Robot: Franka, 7 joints.
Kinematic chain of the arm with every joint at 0, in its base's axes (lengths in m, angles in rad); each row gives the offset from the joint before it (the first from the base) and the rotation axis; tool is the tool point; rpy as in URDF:
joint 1: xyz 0 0 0.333 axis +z
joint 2: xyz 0 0 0 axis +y
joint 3: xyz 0 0 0.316 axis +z
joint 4: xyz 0.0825 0 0 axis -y
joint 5: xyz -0.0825 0 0.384 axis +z
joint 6: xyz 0 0 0 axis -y
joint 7: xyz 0.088 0 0 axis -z
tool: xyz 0 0 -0.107 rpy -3.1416 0 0
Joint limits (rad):
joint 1: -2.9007..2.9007
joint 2: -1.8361..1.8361
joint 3: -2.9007..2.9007
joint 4: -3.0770..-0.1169
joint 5: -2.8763..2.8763
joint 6: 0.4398..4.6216
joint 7: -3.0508..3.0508
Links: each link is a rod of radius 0.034 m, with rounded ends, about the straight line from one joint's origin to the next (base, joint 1, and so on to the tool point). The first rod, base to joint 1, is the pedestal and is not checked.
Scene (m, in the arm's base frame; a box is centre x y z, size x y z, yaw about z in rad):
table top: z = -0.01
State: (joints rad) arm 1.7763 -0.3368 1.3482 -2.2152 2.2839 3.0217 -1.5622
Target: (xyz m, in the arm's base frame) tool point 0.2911 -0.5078 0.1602
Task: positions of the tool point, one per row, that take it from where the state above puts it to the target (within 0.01 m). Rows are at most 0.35 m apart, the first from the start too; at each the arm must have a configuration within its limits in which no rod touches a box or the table.
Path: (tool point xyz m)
1: -0.4683 -0.2480 0.4029
2: -0.2854 -0.4823 0.3434
3: -0.0025 -0.5809 0.2575
4: 0.2911 -0.5078 0.1602

